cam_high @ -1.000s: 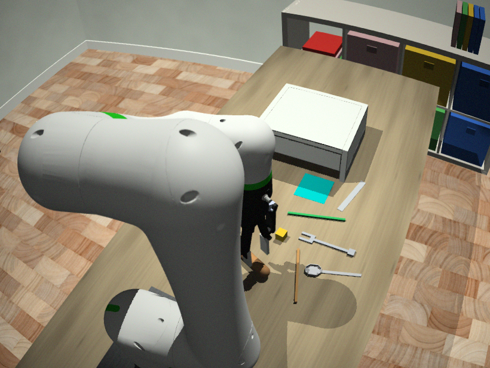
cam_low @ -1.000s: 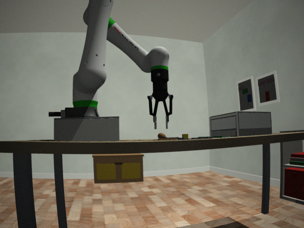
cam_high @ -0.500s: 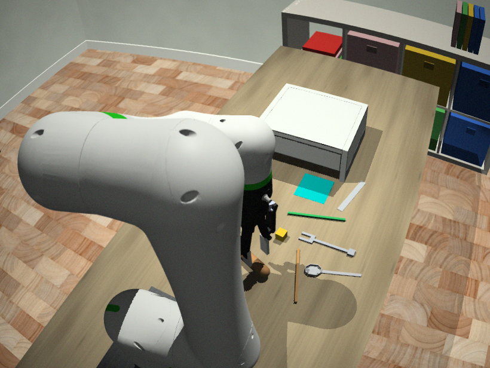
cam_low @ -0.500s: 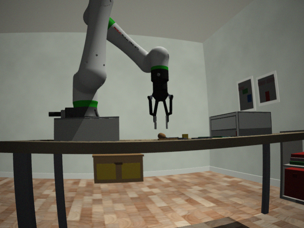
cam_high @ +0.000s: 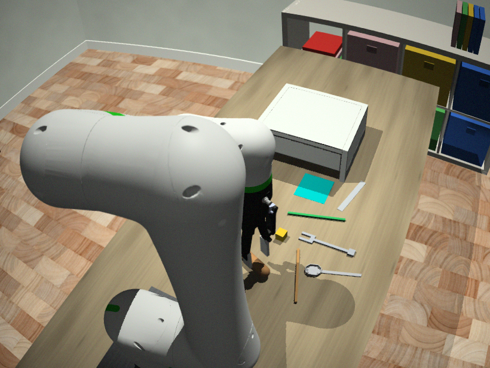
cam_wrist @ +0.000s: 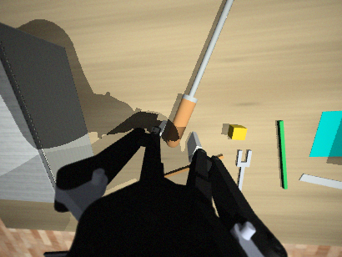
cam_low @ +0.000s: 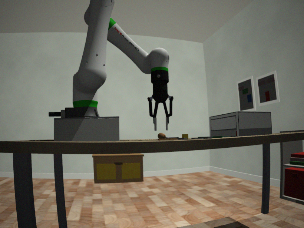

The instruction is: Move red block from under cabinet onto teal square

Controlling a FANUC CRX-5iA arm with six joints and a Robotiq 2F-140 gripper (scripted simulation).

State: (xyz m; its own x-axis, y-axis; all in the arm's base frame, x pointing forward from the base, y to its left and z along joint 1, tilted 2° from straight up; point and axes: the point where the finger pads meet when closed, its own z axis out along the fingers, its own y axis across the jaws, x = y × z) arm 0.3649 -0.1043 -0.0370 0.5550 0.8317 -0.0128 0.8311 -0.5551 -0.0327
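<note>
Right now my hand is 11 cm to the left of the wooden stick and 7 cm above it. The rest, counted from my hand: hook tool (11 cm ahead, 10 cm to the left, 7 cm below); grey spoon-like tool (18 cm to the right, 8 cm below, 3 cm ahead); yellow cube (12 cm ahead, 7 cm below, 4 cm to the right).
</note>
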